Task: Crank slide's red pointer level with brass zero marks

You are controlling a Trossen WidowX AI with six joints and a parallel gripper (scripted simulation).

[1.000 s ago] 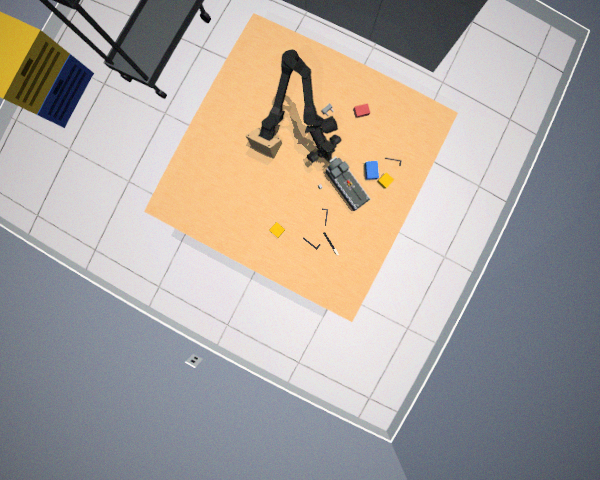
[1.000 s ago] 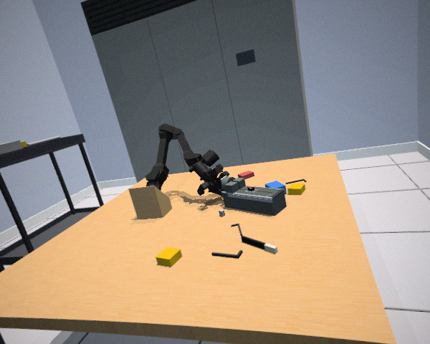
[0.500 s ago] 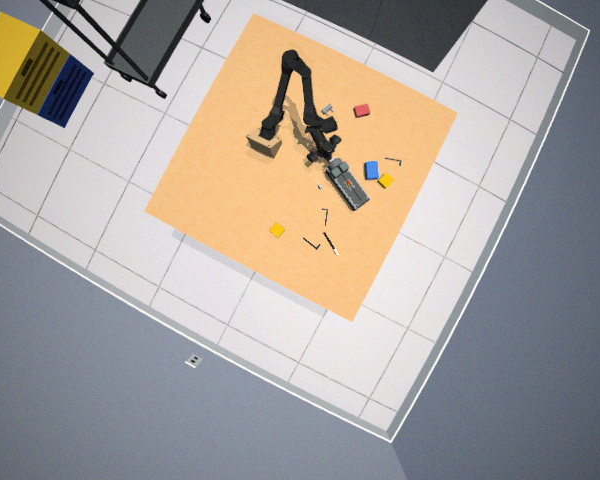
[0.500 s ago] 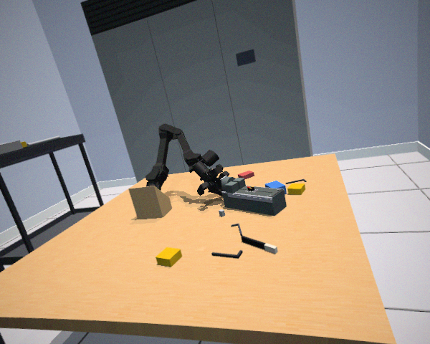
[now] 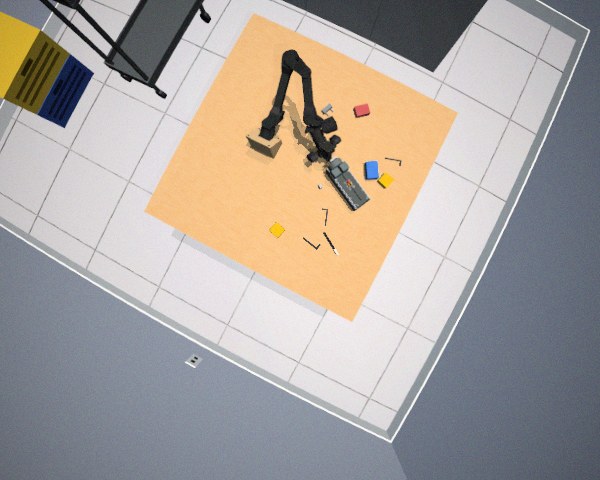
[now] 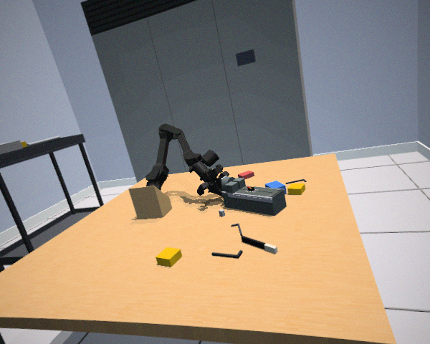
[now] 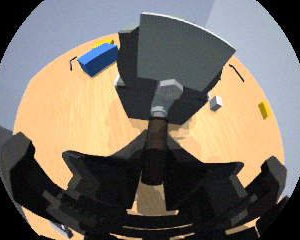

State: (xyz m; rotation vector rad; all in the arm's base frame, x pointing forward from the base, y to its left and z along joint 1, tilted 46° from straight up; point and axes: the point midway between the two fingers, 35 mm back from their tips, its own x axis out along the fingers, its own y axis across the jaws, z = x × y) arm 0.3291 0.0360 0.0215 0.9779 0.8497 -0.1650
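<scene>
The dark crank handle is 30 mm above my gripper tip, 20 mm behind it and 10 mm to the left of it. The rest, counted from my gripper tip: small grey cube (140 mm to the right, 20 mm below, 10 mm ahead); blue block (220 mm ahead, 50 mm to the left, 10 mm below); red pointer (130 mm ahead, 80 mm to the right, 50 mm above).
</scene>
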